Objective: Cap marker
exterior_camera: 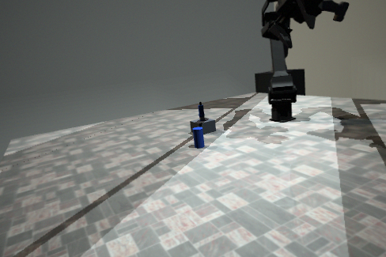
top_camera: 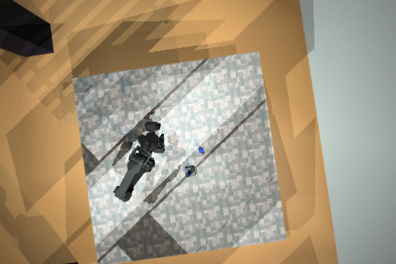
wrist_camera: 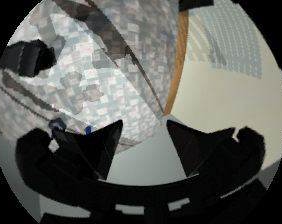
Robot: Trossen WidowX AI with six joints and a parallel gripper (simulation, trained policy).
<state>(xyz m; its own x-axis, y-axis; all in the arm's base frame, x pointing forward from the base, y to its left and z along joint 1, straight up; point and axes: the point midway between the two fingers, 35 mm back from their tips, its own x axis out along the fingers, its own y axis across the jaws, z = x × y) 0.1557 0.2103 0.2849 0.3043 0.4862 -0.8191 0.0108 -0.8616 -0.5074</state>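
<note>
My gripper tip is 23 cm above the blue cap, 19 cm to the left of it and 19 cm short of it. Round my gripper tip: holder block: 32 cm to the right, 24 cm below, 10 cm ahead.
</note>
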